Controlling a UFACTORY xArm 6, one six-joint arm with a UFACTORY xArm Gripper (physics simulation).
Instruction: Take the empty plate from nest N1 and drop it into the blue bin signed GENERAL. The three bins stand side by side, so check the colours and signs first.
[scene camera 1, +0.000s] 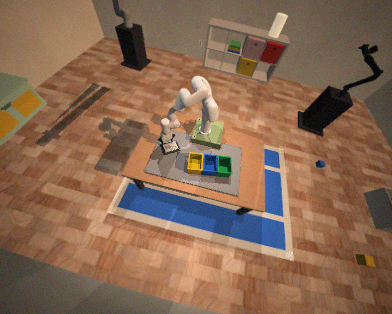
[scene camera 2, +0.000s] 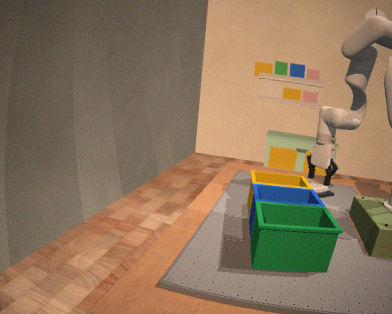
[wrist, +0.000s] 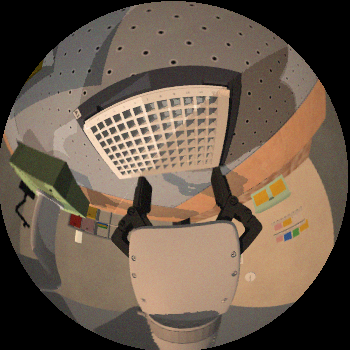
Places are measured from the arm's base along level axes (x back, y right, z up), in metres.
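Pixels of known places: gripper, fingertip midpoint: (scene camera 1: 167, 142) (scene camera 2: 318, 181) (wrist: 178, 176); arm's base at its link origin: (scene camera 1: 204, 130) (wrist: 49, 198).
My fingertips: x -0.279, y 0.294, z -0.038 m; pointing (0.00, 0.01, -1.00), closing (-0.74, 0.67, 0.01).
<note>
Ahead of a thing's pixels: the offset from my fingertips to its top centre. Level surfaces: height alone.
The pale plate @(dx -0.030, dy -0.052, dz +0.004 m) (scene camera 1: 170, 146) (scene camera 2: 318, 187) (wrist: 165, 131), a grid of square wells, lies in the dark nest @(dx -0.030, dy -0.052, dz -0.007 m) (wrist: 155, 78) on the grey mat. My gripper (scene camera 1: 168, 140) (scene camera 2: 319, 180) (wrist: 178, 176) is open and empty, pointing down above the plate, with its fingers apart. The blue bin @(dx -0.083, dy -0.462, dz +0.075 m) (scene camera 1: 210, 164) (scene camera 2: 287, 194) stands between the yellow bin (scene camera 1: 195, 163) (scene camera 2: 280, 179) and the green bin (scene camera 1: 224, 166) (scene camera 2: 295, 250). The signs on the bins cannot be read in these views. In the scene camera 2 view the green bin hides much of the blue one.
The arm's green base block (scene camera 1: 214, 136) (scene camera 2: 372, 225) (wrist: 45, 172) stands at the back of the grey mat @(dz -0.025 m) (scene camera 1: 162, 172) (scene camera 2: 200, 275). The bins stand between the plate and the other end of the mat. The wooden table @(dz -0.038 m) (scene camera 1: 134, 165) (wrist: 300, 130) extends past the mat's edges.
</note>
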